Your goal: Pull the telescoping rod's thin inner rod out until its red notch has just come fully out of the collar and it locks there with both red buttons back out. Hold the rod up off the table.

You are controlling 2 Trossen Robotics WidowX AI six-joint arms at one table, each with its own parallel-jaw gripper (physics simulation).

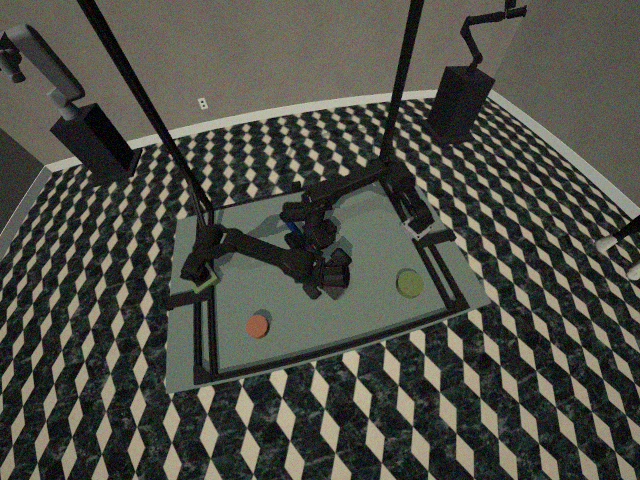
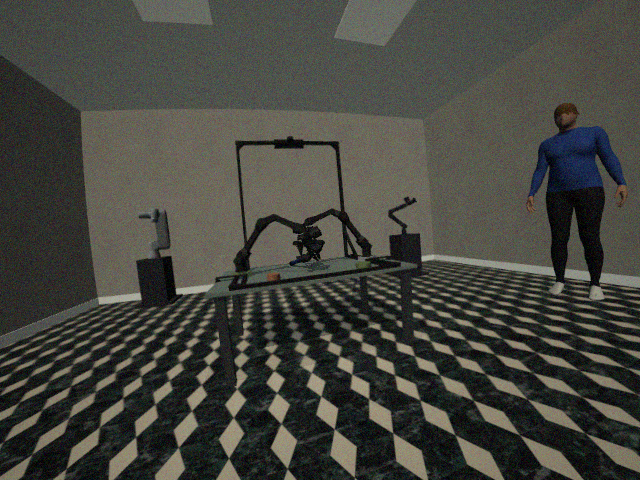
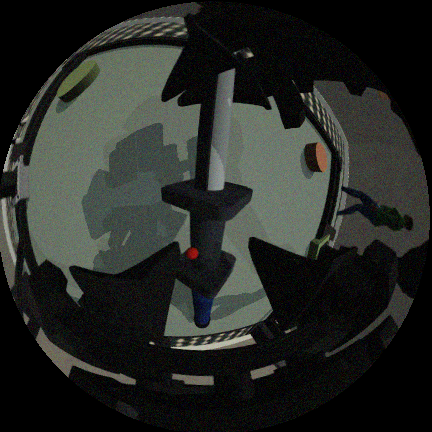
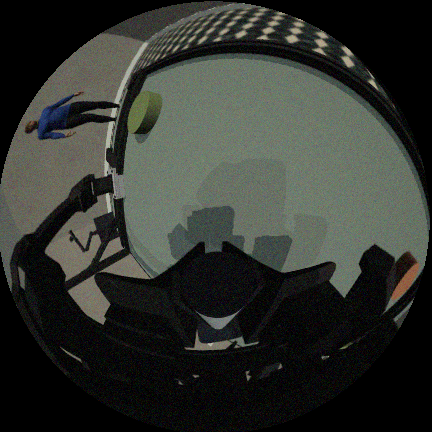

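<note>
The telescoping rod (image 3: 207, 238) hangs off the table (image 1: 366, 316), with a blue end (image 3: 201, 310) (image 1: 293, 228) (image 2: 295, 261), a dark collar (image 3: 207, 197) and one red button (image 3: 192, 252) standing out. Its pale inner rod (image 3: 220, 132) (image 4: 217, 321) runs away from the collar. My right gripper (image 3: 170, 100) (image 4: 212, 246) (image 1: 325, 268) is shut on the inner rod. My left gripper (image 3: 213, 244) (image 1: 301, 234) is open, with its fingers on either side of the dark outer part and apart from it. I see no red notch on the pale rod.
A green disc (image 1: 410, 284) (image 3: 78, 79) (image 4: 144, 111) lies at the table's right and an orange disc (image 1: 257, 326) (image 3: 316, 157) (image 4: 405, 275) at the front left. A black frame runs round the table's edge. A person (image 2: 549, 205) stands at the room's right.
</note>
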